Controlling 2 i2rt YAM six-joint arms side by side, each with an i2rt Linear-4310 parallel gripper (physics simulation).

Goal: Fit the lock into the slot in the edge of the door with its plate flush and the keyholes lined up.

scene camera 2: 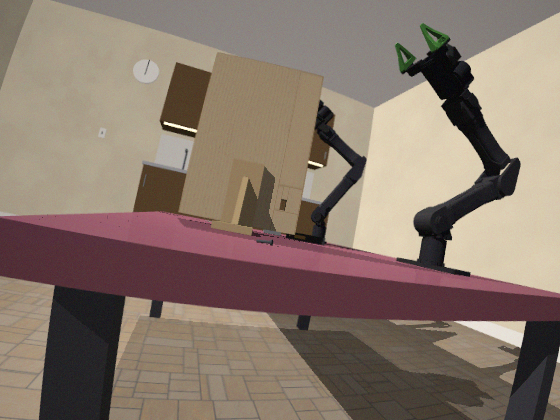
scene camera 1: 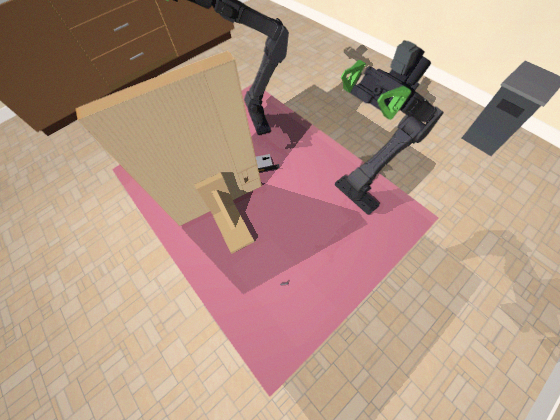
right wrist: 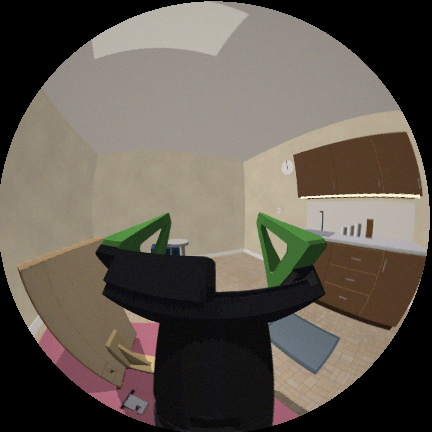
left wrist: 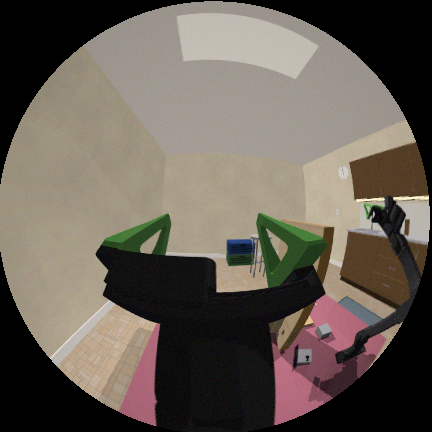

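Where they show: left gripper, between the fingertips: (scene camera 2: 408, 34) (scene camera 1: 360, 85) (left wrist: 213, 217); right gripper, between the fingertips: (right wrist: 213, 216) (left wrist: 368, 204); left arm's base, origin of its link: (scene camera 2: 429, 267) (scene camera 1: 356, 194); right arm's base, origin of its link: (scene camera 1: 259, 120).
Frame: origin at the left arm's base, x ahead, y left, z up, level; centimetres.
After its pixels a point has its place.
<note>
The lock (scene camera 1: 264, 161) {x 19.5, y -38.9, z 2.0 cm} (left wrist: 304, 356) {x 19.2, y -39.1, z 2.0 cm} (right wrist: 135, 404), a light grey case with a dark plate along one side and a dark keyhole, lies flat on the pink table beside the door. The door (scene camera 1: 170, 135) {x 50.6, y -32.9, z 44.6 cm} (scene camera 2: 250, 130) {x 49.1, y -32.6, z 32.6 cm} (left wrist: 296, 320) {x 29.3, y -29.4, z 24.1 cm} (right wrist: 75, 305) {x 41.0, y -35.6, z 42.6 cm} is a tall wooden panel standing upright, with a small keyhole near its lower edge. The slot in its edge cannot be made out. My left gripper (scene camera 1: 372, 90) {x 17.2, y 0.4, z 60.7 cm} (scene camera 2: 416, 46) (left wrist: 213, 217) {x 17.2, y 0.4, z 60.7 cm} is open and empty, high above the table. My right gripper (right wrist: 213, 216) {x 29.7, y -72.8, z 67.2 cm} is open and empty; it also shows small in the left wrist view (left wrist: 372, 210) {x 24.7, y -64.6, z 64.0 cm}.
A wooden bracket (scene camera 1: 232, 235) {x 51.3, y -18.0, z 1.8 cm} (scene camera 2: 231, 228) {x 51.0, y -11.8, z 0.8 cm} (right wrist: 145, 362) {x 44.0, y -46.4, z 3.8 cm} stands against the door. A small dark piece (scene camera 1: 284, 283) {x 47.2, y 9.3, z 0.6 cm} (scene camera 2: 265, 242) {x 47.3, y 9.6, z 0.3 cm} lies on the pink table (scene camera 1: 280, 340) {x 60.1, y 22.8, z 0.0 cm} (scene camera 2: 250, 285) {x 53.5, y 32.3, z -1.9 cm}. A grey block (left wrist: 324, 331) {x 26.7, y -56.1, z 3.6 cm} lies beyond the lock in the left wrist view.
</note>
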